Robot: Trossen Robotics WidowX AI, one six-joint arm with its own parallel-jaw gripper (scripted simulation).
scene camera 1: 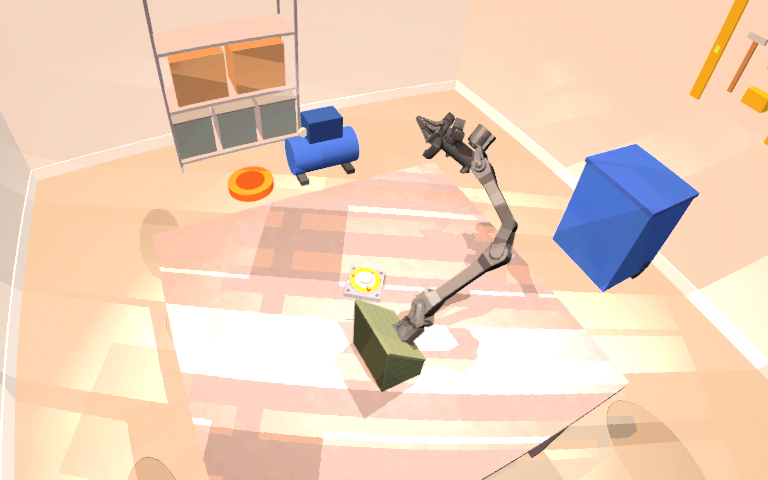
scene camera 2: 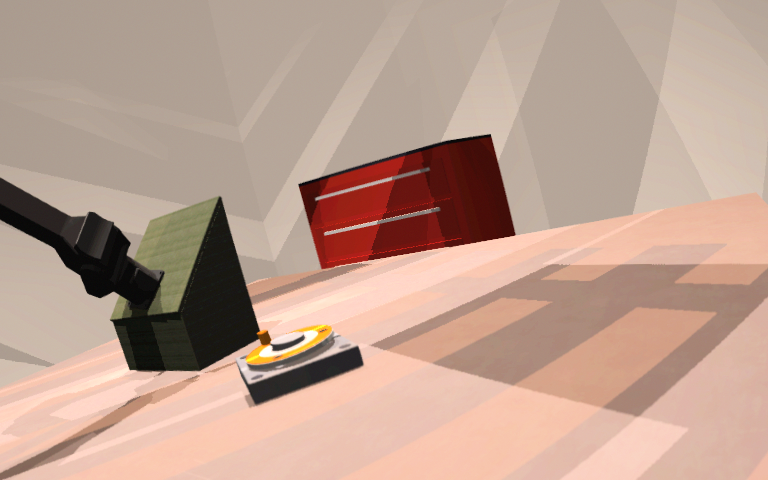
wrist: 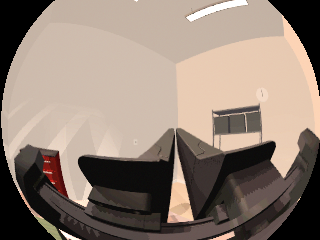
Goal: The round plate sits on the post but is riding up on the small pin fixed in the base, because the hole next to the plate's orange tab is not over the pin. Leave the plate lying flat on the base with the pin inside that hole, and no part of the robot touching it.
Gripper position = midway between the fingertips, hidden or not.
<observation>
My gripper [scene camera 1: 416,116] is shut and holds nothing. Also in view: a grey square base [scene camera 2: 339,355].
My gripper shows as well in the wrist view [wrist: 174,133].
</observation>
